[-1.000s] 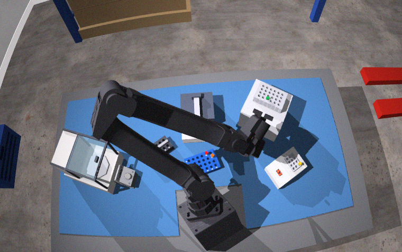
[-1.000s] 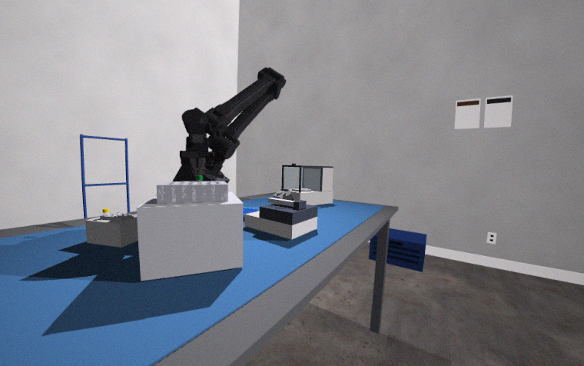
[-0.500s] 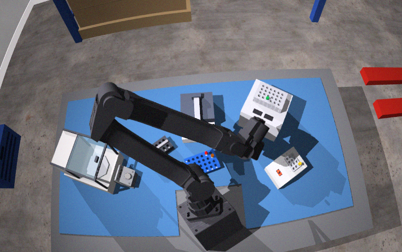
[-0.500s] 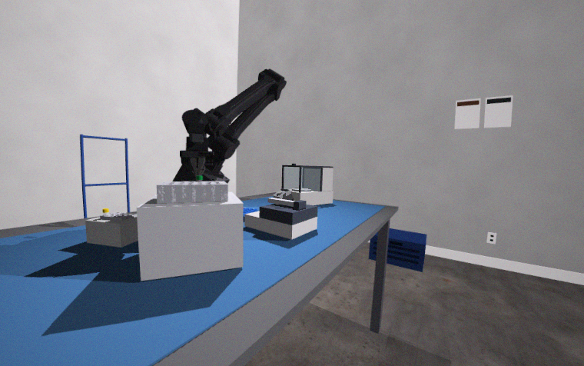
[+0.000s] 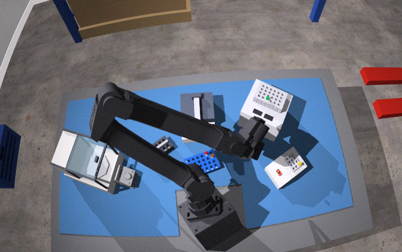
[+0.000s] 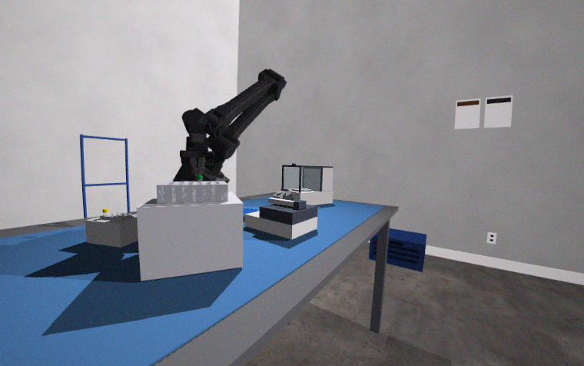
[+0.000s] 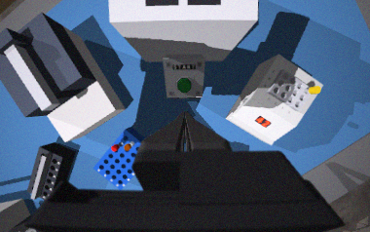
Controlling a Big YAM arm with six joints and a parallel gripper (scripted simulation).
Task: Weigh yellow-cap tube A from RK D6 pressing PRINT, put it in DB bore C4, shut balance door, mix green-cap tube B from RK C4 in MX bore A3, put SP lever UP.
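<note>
Right now my hand is 90 mm above the green start key, 50 mm short of it and 20 mm to the left of it. The rest, counted from my hand: dry block DB: 170 mm to the right, 120 mm below, 70 mm behind; then blue rack: 180 mm to the left, 140 mm below, 30 mm behind; then spectrophotometer lever: 200 mm to the left, 180 mm ahead, 60 mm below.
</note>
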